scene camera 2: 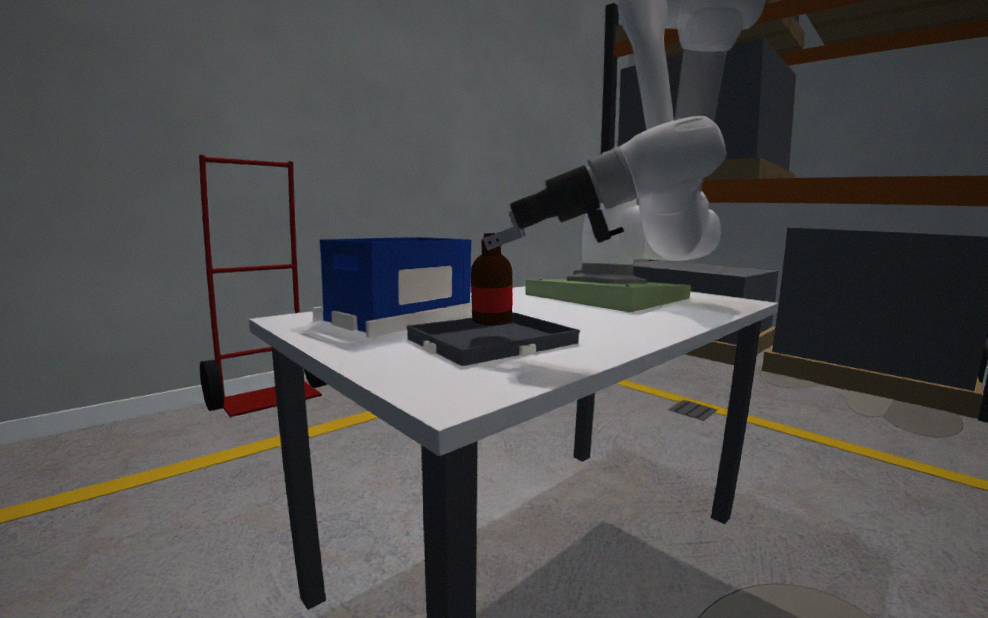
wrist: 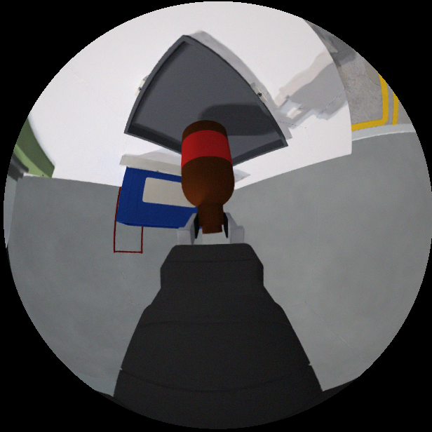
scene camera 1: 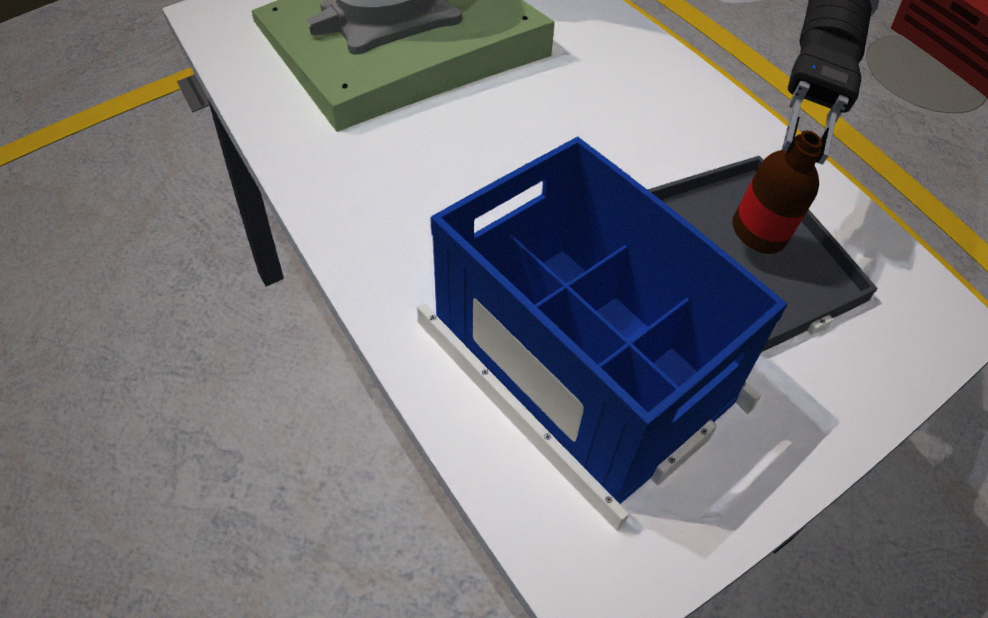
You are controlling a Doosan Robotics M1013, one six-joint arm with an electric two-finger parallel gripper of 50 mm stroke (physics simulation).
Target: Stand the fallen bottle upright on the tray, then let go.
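Frame: origin at the arm's base, x back, y right, z up, level; millimetres.
Seen in the pictures: gripper, fingertip midpoint: (scene camera 2: 487,243) (scene camera 1: 804,153); arm's base, origin of the base link: (scene camera 2: 606,282) (scene camera 1: 389,13).
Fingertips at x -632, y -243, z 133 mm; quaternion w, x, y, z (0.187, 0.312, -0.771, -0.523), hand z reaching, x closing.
Observation:
Pixels of each thing's top centre, then the offset from my fingertips to it. "pt": a spot on its surface instead. Level surfaces: height alone.
- brown bottle with a red label, middle of its top: (scene camera 1: 805,135) (scene camera 2: 492,233) dz +18, dx +9, dy -1 mm
- dark grey tray, surface spot: (scene camera 1: 816,280) pt dz -172, dx -61, dy -44 mm
- blue crate with dividers, middle of its top: (scene camera 1: 609,258) (scene camera 2: 398,239) dz -2, dx -39, dy +279 mm
- white table, its level: dz -177 mm
The brown bottle with a red label (scene camera 1: 773,212) (scene camera 2: 492,297) (wrist: 206,149) stands upright or very nearly so, neck up, at the dark grey tray (scene camera 1: 816,280) (scene camera 2: 451,338) (wrist: 172,82). In scene camera 2 its base shows near the tray's back rim; whether it touches the tray floor I cannot tell. My gripper (scene camera 1: 806,150) (scene camera 2: 492,241) (wrist: 210,220) is shut on the bottle's neck, one finger on each side, reaching in at a downward slant.
A blue crate with dividers (scene camera 1: 633,440) (scene camera 2: 351,287) (wrist: 131,197) stands close beside the tray, held by pale strips (scene camera 1: 510,403). The green base block (scene camera 1: 444,80) (scene camera 2: 612,295) (wrist: 32,150) is farther along the white table (scene camera 1: 349,189) (scene camera 2: 415,389). A red hand truck (scene camera 2: 209,269) stands by the wall.

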